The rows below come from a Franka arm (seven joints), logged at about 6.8 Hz.
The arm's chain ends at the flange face. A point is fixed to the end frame.
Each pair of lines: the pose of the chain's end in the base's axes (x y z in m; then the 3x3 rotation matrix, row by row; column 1 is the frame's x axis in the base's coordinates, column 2 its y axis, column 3 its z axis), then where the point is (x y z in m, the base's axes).
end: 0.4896 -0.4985 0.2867; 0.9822 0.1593 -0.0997; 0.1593 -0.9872 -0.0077; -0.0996 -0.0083 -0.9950
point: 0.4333 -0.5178 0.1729
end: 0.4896 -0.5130 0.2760; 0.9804 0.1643 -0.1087; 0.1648 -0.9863 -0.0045; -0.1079 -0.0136 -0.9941
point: 0.4324 -0.5321 0.1626
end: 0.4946 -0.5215 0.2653; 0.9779 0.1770 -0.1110; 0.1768 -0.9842 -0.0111; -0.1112 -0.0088 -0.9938
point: 0.4374 -0.5420 0.1522
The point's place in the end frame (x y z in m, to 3 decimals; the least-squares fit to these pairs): -0.047 0.011 0.119
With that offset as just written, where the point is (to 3 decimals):
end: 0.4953 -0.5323 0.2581; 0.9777 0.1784 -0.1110; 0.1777 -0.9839 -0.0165; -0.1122 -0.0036 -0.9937
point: 0.438 -0.553 0.145
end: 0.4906 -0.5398 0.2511; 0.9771 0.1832 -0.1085; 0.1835 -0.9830 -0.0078; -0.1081 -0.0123 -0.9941
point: 0.434 -0.560 0.138
